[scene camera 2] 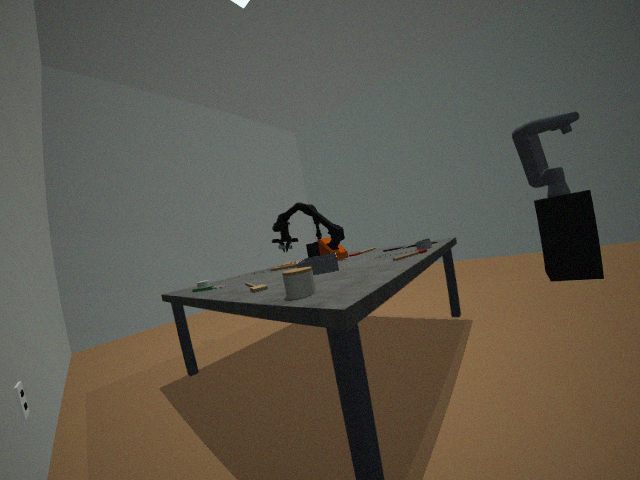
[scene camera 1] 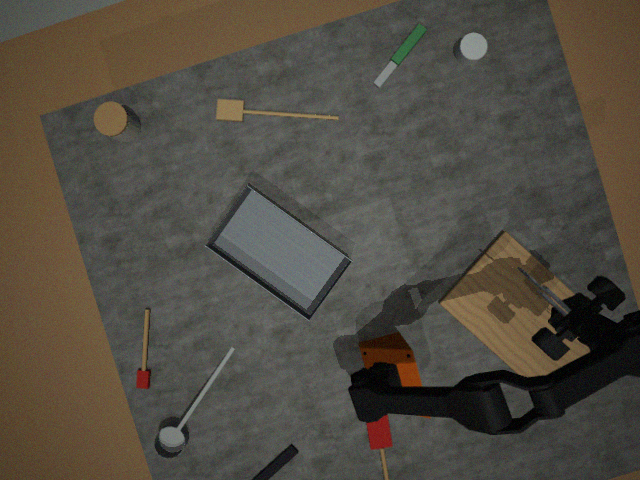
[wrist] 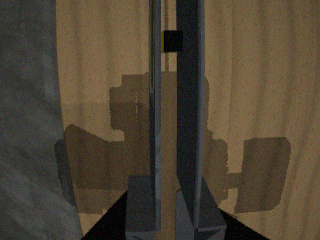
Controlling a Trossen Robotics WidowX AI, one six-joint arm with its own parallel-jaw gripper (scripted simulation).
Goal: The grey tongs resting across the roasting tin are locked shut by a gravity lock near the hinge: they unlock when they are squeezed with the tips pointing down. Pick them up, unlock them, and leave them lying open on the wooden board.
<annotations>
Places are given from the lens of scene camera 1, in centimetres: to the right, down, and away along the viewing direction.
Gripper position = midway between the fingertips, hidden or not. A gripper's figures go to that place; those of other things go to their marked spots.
gripper (scene camera 1: 556, 306): 52, 15, 85
wooden board (scene camera 1: 493, 300): 42, 15, 94
roasting tin (scene camera 1: 263, 242): -14, 1, 96
</annotations>
